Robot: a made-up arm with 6 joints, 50 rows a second.
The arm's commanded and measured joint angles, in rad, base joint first. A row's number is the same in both.
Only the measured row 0 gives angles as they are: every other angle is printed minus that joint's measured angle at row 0.
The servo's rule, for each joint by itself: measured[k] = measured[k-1] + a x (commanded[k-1-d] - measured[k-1]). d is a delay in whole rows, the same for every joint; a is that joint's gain. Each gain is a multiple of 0.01, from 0.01 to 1. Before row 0 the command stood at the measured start. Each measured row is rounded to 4 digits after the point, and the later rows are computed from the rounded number. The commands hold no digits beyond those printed.
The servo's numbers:
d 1
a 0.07 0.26 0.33 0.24 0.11 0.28
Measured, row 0:
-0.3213, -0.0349, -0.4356, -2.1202, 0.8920, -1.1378
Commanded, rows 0 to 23:
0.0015, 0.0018, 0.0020, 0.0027, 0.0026, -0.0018
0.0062, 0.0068, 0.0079, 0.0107, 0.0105, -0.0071
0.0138, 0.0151, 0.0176, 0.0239, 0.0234, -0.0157
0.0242, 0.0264, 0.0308, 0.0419, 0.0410, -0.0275
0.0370, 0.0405, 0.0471, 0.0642, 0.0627, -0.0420
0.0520, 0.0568, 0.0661, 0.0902, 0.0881, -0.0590
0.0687, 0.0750, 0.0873, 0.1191, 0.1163, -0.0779
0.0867, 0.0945, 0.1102, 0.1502, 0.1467, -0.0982
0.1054, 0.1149, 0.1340, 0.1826, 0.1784, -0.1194
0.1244, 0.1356, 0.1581, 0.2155, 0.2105, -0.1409
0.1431, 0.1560, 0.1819, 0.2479, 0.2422, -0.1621
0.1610, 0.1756, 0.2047, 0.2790, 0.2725, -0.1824
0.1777, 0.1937, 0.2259, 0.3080, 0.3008, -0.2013
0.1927, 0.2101, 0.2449, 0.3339, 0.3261, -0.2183
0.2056, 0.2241, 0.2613, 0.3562, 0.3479, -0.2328
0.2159, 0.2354, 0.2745, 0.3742, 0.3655, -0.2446
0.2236, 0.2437, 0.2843, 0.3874, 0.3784, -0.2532
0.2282, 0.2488, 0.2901, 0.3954, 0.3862, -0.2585
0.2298, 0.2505, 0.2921, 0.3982, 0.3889, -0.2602
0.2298, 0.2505, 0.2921, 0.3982, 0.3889, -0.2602
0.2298, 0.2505, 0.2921, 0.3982, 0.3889, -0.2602
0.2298, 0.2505, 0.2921, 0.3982, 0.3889, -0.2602
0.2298, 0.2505, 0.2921, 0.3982, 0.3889, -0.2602
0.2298, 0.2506, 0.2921, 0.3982, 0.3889, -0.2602
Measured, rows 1 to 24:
0.0000, 0.0000, 0.0000, 0.0000, 0.0000, 0.0000
0.0001, 0.0005, 0.0007, 0.0006, 0.0003, -0.0005
0.0005, 0.0021, 0.0031, 0.0030, 0.0014, -0.0023
0.0014, 0.0055, 0.0079, 0.0080, 0.0038, -0.0061
0.0030, 0.0109, 0.0155, 0.0161, 0.0079, -0.0121
0.0054, 0.0186, 0.0259, 0.0276, 0.0139, -0.0205
0.0087, 0.0285, 0.0392, 0.0426, 0.0221, -0.0313
0.0129, 0.0406, 0.0551, 0.0610, 0.0325, -0.0443
0.0181, 0.0546, 0.0733, 0.0824, 0.0451, -0.0594
0.0242, 0.0703, 0.0933, 0.1064, 0.0598, -0.0762
0.0312, 0.0873, 0.1147, 0.1326, 0.0764, -0.0943
0.0390, 0.1052, 0.1369, 0.1603, 0.0946, -0.1133
0.0475, 0.1235, 0.1593, 0.1888, 0.1142, -0.1326
0.0566, 0.1418, 0.1813, 0.2174, 0.1347, -0.1518
0.0661, 0.1596, 0.2023, 0.2454, 0.1558, -0.1704
0.0759, 0.1764, 0.2218, 0.2720, 0.1769, -0.1879
0.0857, 0.1917, 0.2392, 0.2965, 0.1976, -0.2038
0.0954, 0.2052, 0.2541, 0.3183, 0.2175, -0.2176
0.1047, 0.2165, 0.2660, 0.3368, 0.2361, -0.2291
0.1135, 0.2253, 0.2746, 0.3515, 0.2529, -0.2378
0.1216, 0.2319, 0.2804, 0.3627, 0.2679, -0.2441
0.1292, 0.2367, 0.2843, 0.3712, 0.2812, -0.2486
0.1362, 0.2403, 0.2869, 0.3777, 0.2930, -0.2518
0.1428, 0.2430, 0.2886, 0.3826, 0.3035, -0.2542

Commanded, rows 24 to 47:
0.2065, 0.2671, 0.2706, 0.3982, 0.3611, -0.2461
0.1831, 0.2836, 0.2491, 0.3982, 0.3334, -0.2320
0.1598, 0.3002, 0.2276, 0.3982, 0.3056, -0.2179
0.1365, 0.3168, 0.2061, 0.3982, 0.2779, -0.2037
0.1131, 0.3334, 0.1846, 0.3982, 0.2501, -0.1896
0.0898, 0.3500, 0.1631, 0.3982, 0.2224, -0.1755
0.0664, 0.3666, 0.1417, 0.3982, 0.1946, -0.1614
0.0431, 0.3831, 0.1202, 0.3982, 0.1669, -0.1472
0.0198, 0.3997, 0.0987, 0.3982, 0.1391, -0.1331
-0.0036, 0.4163, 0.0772, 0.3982, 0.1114, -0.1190
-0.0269, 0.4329, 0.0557, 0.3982, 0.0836, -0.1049
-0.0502, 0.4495, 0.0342, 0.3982, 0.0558, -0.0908
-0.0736, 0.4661, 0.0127, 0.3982, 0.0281, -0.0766
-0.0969, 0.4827, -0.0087, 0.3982, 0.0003, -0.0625
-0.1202, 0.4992, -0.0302, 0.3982, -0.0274, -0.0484
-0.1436, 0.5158, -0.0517, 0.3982, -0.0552, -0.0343
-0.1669, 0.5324, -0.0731, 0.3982, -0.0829, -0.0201
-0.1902, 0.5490, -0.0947, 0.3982, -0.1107, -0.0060
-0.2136, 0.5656, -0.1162, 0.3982, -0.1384, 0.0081
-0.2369, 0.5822, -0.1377, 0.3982, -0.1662, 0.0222
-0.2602, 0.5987, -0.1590, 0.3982, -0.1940, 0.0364
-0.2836, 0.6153, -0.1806, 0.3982, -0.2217, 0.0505
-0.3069, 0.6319, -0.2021, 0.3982, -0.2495, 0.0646
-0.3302, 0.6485, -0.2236, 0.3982, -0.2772, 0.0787
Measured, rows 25 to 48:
0.1489, 0.2450, 0.2898, 0.3863, 0.3129, -0.2559
0.1529, 0.2507, 0.2835, 0.3892, 0.3182, -0.2532
0.1550, 0.2593, 0.2721, 0.3914, 0.3199, -0.2473
0.1553, 0.2699, 0.2574, 0.3930, 0.3183, -0.2391
0.1540, 0.2821, 0.2405, 0.3942, 0.3139, -0.2292
0.1511, 0.2954, 0.2221, 0.3952, 0.3069, -0.2181
0.1468, 0.3096, 0.2026, 0.3959, 0.2976, -0.2062
0.1412, 0.3244, 0.1825, 0.3965, 0.2863, -0.1937
0.1343, 0.3397, 0.1619, 0.3969, 0.2732, -0.1807
0.1263, 0.3553, 0.1410, 0.3972, 0.2584, -0.1674
0.1172, 0.3712, 0.1199, 0.3974, 0.2422, -0.1538
0.1071, 0.3872, 0.0987, 0.3976, 0.2248, -0.1401
0.0961, 0.4034, 0.0774, 0.3977, 0.2062, -0.1263
0.0842, 0.4197, 0.0560, 0.3978, 0.1866, -0.1124
0.0715, 0.4361, 0.0346, 0.3979, 0.1661, -0.0984
0.0581, 0.4525, 0.0132, 0.3980, 0.1448, -0.0844
0.0440, 0.4690, -0.0082, 0.3980, 0.1228, -0.0704
0.0292, 0.4855, -0.0296, 0.3980, 0.1002, -0.0563
0.0138, 0.5020, -0.0511, 0.3980, 0.0770, -0.0422
-0.0021, 0.5185, -0.0726, 0.3980, 0.0533, -0.0281
-0.0185, 0.5351, -0.0941, 0.3980, 0.0292, -0.0140
-0.0354, 0.5516, -0.1155, 0.3980, 0.0046, 0.0001
-0.0528, 0.5682, -0.1370, 0.3980, -0.0203, 0.0142
-0.0706, 0.5848, -0.1585, 0.3980, -0.0455, 0.0283

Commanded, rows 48 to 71:
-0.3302, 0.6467, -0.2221, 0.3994, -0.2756, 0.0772
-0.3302, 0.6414, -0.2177, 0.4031, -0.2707, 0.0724
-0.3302, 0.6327, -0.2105, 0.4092, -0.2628, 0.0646
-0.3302, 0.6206, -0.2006, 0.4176, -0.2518, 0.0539
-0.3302, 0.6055, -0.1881, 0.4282, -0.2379, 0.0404
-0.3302, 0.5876, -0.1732, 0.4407, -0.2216, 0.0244
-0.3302, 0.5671, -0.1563, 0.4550, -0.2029, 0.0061
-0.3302, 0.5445, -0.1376, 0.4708, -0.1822, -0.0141
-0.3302, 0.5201, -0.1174, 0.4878, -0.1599, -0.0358
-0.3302, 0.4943, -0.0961, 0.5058, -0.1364, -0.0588
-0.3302, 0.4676, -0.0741, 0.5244, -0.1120, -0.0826
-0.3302, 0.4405, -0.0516, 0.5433, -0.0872, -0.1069
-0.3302, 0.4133, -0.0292, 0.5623, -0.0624, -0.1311
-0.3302, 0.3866, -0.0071, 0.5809, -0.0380, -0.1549
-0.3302, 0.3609, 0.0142, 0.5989, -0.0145, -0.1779
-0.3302, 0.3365, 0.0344, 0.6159, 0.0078, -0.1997
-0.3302, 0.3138, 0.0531, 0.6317, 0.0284, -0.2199
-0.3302, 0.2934, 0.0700, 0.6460, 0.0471, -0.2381
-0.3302, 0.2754, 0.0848, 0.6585, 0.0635, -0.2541
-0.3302, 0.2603, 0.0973, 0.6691, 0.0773, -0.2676
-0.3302, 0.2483, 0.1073, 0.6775, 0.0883, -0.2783
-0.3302, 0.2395, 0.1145, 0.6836, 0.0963, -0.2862
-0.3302, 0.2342, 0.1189, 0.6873, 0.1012, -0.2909
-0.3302, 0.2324, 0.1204, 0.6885, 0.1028, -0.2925
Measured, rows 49 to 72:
-0.0888, 0.6014, -0.1800, 0.3980, -0.0710, 0.0424
-0.1057, 0.6132, -0.1939, 0.3983, -0.0935, 0.0521
-0.1214, 0.6205, -0.2018, 0.3995, -0.1130, 0.0578
-0.1360, 0.6237, -0.2047, 0.4018, -0.1295, 0.0597
-0.1496, 0.6229, -0.2033, 0.4056, -0.1430, 0.0581
-0.1622, 0.6184, -0.1983, 0.4110, -0.1534, 0.0531
-0.1740, 0.6104, -0.1900, 0.4181, -0.1609, 0.0451
-0.1849, 0.5991, -0.1789, 0.4270, -0.1655, 0.0342
-0.1951, 0.5849, -0.1653, 0.4375, -0.1673, 0.0207
-0.2046, 0.5681, -0.1495, 0.4496, -0.1665, 0.0049
-0.2134, 0.5489, -0.1319, 0.4631, -0.1632, -0.0129
-0.2216, 0.5278, -0.1128, 0.4778, -0.1576, -0.0324
-0.2292, 0.5051, -0.0926, 0.4935, -0.1499, -0.0533
-0.2363, 0.4812, -0.0717, 0.5100, -0.1403, -0.0751
-0.2429, 0.4566, -0.0504, 0.5270, -0.1290, -0.0974
-0.2490, 0.4317, -0.0291, 0.5443, -0.1164, -0.1199
-0.2547, 0.4069, -0.0081, 0.5615, -0.1027, -0.1422
-0.2600, 0.3827, 0.0121, 0.5783, -0.0883, -0.1640
-0.2649, 0.3595, 0.0312, 0.5945, -0.0734, -0.1847
-0.2695, 0.3376, 0.0489, 0.6099, -0.0583, -0.2041
-0.2737, 0.3175, 0.0649, 0.6241, -0.0434, -0.2219
-0.2777, 0.2995, 0.0789, 0.6369, -0.0289, -0.2377
-0.2814, 0.2839, 0.0906, 0.6481, -0.0151, -0.2513
-0.2848, 0.2710, 0.0999, 0.6575, -0.0023, -0.2624

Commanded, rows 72 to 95:
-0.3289, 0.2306, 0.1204, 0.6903, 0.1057, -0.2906
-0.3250, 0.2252, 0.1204, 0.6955, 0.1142, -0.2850
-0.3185, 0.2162, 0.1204, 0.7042, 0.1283, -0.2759
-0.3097, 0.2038, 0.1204, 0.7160, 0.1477, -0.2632
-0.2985, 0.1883, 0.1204, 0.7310, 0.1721, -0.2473
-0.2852, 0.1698, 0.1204, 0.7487, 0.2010, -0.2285
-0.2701, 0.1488, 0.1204, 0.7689, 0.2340, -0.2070
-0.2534, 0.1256, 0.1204, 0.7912, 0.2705, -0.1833
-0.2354, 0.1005, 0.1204, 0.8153, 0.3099, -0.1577
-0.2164, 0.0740, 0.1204, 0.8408, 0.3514, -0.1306
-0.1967, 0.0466, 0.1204, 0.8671, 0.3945, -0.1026
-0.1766, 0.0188, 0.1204, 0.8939, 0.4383, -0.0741
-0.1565, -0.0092, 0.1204, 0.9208, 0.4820, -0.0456
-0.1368, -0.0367, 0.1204, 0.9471, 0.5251, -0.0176
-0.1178, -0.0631, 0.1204, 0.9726, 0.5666, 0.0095
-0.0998, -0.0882, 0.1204, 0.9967, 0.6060, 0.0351
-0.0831, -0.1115, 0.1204, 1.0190, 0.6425, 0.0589
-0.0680, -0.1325, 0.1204, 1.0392, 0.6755, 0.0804
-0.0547, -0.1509, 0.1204, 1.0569, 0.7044, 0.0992
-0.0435, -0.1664, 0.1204, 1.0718, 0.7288, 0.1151
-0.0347, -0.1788, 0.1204, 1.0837, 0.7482, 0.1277
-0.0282, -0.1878, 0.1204, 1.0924, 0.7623, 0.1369
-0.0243, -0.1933, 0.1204, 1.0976, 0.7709, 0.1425
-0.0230, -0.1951, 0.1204, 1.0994, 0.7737, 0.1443
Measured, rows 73 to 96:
-0.2880, 0.2610, 0.1067, 0.6649, 0.0093, -0.2708
-0.2909, 0.2531, 0.1112, 0.6710, 0.0199, -0.2763
-0.2933, 0.2458, 0.1142, 0.6769, 0.0303, -0.2787
-0.2951, 0.2381, 0.1162, 0.6835, 0.0411, -0.2779
-0.2961, 0.2292, 0.1176, 0.6913, 0.0528, -0.2738
-0.2963, 0.2186, 0.1185, 0.7008, 0.0659, -0.2664
-0.2955, 0.2059, 0.1191, 0.7123, 0.0808, -0.2558
-0.2937, 0.1911, 0.1195, 0.7259, 0.0977, -0.2421
-0.2909, 0.1741, 0.1198, 0.7416, 0.1167, -0.2256
-0.2870, 0.1550, 0.1200, 0.7593, 0.1380, -0.2066
-0.2821, 0.1339, 0.1201, 0.7789, 0.1615, -0.1853
-0.2761, 0.1112, 0.1202, 0.8001, 0.1871, -0.1621
-0.2691, 0.0872, 0.1203, 0.8226, 0.2147, -0.1375
-0.2612, 0.0621, 0.1203, 0.8462, 0.2441, -0.1118
-0.2525, 0.0364, 0.1203, 0.8704, 0.2750, -0.0854
-0.2431, 0.0105, 0.1203, 0.8949, 0.3071, -0.0588
-0.2331, -0.0152, 0.1203, 0.9193, 0.3400, -0.0325
-0.2226, -0.0402, 0.1203, 0.9432, 0.3733, -0.0069
-0.2118, -0.0642, 0.1203, 0.9662, 0.4065, 0.0175
-0.2008, -0.0867, 0.1203, 0.9880, 0.4393, 0.0404
-0.1898, -0.1074, 0.1203, 1.0081, 0.4711, 0.0613
-0.1789, -0.1260, 0.1203, 1.0262, 0.5016, 0.0799
-0.1684, -0.1421, 0.1203, 1.0421, 0.5303, 0.0959
-0.1583, -0.1554, 0.1203, 1.0554, 0.5568, 0.1089

